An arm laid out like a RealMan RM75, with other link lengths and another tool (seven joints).
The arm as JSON. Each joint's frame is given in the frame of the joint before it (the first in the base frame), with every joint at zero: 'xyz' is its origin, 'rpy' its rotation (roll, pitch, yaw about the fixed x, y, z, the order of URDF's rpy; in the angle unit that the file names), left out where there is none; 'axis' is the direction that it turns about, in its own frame. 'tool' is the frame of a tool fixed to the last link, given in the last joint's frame.
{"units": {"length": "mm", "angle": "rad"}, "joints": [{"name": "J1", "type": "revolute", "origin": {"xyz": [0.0, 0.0, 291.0]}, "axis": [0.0, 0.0, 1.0]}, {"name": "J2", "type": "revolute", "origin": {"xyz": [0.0, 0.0, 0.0], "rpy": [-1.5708, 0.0, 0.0]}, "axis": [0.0, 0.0, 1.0]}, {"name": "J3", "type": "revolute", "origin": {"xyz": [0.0, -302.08, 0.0], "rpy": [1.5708, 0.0, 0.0]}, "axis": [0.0, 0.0, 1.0]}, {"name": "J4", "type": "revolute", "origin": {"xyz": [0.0, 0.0, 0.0], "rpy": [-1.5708, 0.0, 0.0]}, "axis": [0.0, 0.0, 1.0]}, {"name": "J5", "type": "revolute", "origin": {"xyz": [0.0, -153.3, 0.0], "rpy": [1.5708, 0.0, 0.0]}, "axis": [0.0, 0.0, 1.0]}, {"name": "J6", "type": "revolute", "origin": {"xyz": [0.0, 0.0, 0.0], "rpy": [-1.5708, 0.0, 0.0]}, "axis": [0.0, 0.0, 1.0]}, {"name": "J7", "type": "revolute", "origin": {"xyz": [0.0, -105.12, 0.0], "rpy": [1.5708, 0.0, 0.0]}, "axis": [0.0, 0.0, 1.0]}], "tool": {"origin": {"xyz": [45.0, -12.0, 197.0], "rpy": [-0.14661, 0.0, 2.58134]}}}
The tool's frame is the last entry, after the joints.
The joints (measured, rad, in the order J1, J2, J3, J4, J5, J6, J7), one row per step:
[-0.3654 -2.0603 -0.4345 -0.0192 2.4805 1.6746 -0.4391]
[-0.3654 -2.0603 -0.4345 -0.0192 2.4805 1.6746 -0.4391]
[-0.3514 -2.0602 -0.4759 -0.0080 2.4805 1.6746 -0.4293]
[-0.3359 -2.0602 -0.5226 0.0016 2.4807 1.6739 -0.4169]
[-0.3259 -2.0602 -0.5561 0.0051 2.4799 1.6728 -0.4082]
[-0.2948 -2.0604 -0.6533 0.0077 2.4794 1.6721 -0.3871]
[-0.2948 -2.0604 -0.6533 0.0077 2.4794 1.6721 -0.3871]
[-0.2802 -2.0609 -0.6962 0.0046 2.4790 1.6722 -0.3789]
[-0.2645 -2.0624 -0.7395 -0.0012 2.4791 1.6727 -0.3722]
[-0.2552 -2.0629 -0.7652 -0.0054 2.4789 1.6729 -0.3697]
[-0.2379 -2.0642 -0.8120 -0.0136 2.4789 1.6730 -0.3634]
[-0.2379 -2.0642 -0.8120 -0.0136 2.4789 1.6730 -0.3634]
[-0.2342 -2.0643 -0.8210 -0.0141 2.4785 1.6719 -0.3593]
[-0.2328 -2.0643 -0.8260 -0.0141 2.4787 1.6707 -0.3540]
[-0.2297 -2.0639 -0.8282 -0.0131 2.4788 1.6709 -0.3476]
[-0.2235 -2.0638 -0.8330 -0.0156 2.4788 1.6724 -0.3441]
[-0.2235 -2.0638 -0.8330 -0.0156 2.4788 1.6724 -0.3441]
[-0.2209 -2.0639 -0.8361 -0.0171 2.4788 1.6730 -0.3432]
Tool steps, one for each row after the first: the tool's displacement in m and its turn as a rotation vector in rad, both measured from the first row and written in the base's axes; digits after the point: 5 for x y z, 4 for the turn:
[0.00000 0.00000 0.00000 0.0000 0.0000 0.0000]
[-0.01093 0.00373 0.00974 0.0415 0.0047 0.0346]
[-0.02297 0.00705 0.02076 0.0878 0.0093 0.0728]
[-0.03090 0.00920 0.02902 0.1209 0.0100 0.0992]
[-0.05340 0.01202 0.05350 0.2127 0.0036 0.1744]
[-0.05340 0.01202 0.05350 0.2127 0.0036 0.1744]
[-0.06299 0.01185 0.06460 0.2526 -0.0033 0.2070]
[-0.07234 0.01065 0.07561 0.2915 -0.0139 0.2398]
[-0.07801 0.00969 0.08243 0.3143 -0.0214 0.2593]
[-0.08836 0.00718 0.09461 0.3565 -0.0335 0.2946]
[-0.08836 0.00718 0.09461 0.3565 -0.0335 0.2946]
[-0.09099 0.00662 0.09683 0.3660 -0.0317 0.3028]
[-0.09224 0.00648 0.09781 0.3722 -0.0276 0.3066]
[-0.09367 0.00561 0.09834 0.3774 -0.0209 0.3097]
[-0.09558 0.00390 0.09993 0.3840 -0.0205 0.3151]
[-0.09558 0.00390 0.09993 0.3840 -0.0205 0.3151]
[-0.09643 0.00322 0.10086 0.3874 -0.0216 0.3178]

